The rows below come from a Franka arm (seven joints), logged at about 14 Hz.
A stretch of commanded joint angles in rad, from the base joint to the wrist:
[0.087 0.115 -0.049 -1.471 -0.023 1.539 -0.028]
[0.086 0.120 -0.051 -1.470 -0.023 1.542 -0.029]
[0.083 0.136 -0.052 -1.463 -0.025 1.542 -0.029]
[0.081 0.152 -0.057 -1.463 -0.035 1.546 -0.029]
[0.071 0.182 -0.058 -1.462 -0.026 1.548 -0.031]
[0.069 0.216 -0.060 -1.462 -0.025 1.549 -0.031]
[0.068 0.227 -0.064 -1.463 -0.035 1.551 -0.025]
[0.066 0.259 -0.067 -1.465 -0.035 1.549 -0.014]
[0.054 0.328 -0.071 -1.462 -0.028 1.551 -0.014]
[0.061 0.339 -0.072 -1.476 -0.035 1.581 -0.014]
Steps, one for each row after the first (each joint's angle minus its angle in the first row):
[-0.001 0.005 -0.002 0.001 0.000 0.003 -0.001]
[-0.004 0.021 -0.003 0.008 -0.002 0.003 -0.001]
[-0.006 0.037 -0.008 0.008 -0.012 0.007 -0.001]
[-0.016 0.067 -0.009 0.009 -0.003 0.009 -0.003]
[-0.018 0.101 -0.011 0.009 -0.002 0.010 -0.003]
[-0.019 0.112 -0.015 0.008 -0.012 0.012 0.003]
[-0.021 0.144 -0.018 0.006 -0.012 0.010 0.014]
[-0.033 0.213 -0.022 0.009 -0.005 0.012 0.014]
[-0.026 0.224 -0.023 -0.005 -0.012 0.042 0.014]

